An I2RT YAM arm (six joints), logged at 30 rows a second.
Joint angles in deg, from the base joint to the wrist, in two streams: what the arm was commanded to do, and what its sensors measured. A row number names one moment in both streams.
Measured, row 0: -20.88 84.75 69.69 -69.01 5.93 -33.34
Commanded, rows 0 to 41: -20.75 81.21 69.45 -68.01 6.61 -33.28; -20.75 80.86 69.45 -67.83 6.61 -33.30; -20.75 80.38 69.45 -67.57 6.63 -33.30; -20.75 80.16 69.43 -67.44 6.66 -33.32; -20.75 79.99 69.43 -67.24 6.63 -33.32; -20.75 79.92 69.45 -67.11 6.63 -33.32; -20.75 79.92 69.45 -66.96 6.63 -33.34; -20.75 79.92 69.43 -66.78 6.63 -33.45; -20.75 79.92 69.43 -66.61 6.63 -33.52; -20.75 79.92 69.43 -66.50 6.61 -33.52; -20.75 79.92 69.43 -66.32 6.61 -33.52; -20.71 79.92 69.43 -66.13 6.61 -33.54; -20.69 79.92 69.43 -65.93 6.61 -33.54; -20.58 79.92 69.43 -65.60 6.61 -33.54; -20.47 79.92 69.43 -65.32 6.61 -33.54; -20.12 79.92 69.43 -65.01 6.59 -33.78; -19.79 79.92 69.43 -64.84 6.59 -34.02; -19.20 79.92 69.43 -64.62 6.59 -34.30; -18.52 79.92 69.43 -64.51 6.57 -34.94; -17.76 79.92 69.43 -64.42 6.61 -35.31; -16.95 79.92 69.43 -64.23 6.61 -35.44; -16.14 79.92 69.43 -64.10 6.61 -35.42; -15.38 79.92 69.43 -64.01 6.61 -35.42; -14.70 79.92 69.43 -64.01 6.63 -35.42; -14.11 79.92 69.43 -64.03 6.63 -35.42; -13.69 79.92 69.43 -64.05 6.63 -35.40; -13.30 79.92 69.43 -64.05 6.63 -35.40; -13.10 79.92 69.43 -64.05 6.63 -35.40; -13.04 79.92 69.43 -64.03 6.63 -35.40; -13.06 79.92 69.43 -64.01 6.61 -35.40; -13.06 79.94 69.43 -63.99 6.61 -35.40; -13.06 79.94 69.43 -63.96 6.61 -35.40; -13.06 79.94 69.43 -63.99 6.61 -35.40; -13.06 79.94 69.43 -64.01 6.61 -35.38; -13.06 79.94 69.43 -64.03 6.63 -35.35; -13.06 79.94 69.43 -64.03 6.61 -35.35; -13.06 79.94 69.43 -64.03 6.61 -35.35; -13.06 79.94 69.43 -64.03 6.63 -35.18; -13.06 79.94 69.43 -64.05 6.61 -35.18; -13.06 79.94 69.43 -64.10 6.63 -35.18; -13.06 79.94 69.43 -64.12 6.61 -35.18; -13.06 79.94 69.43 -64.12 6.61 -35.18
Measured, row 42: -13.37 80.77 69.69 -64.23 6.13 -34.65
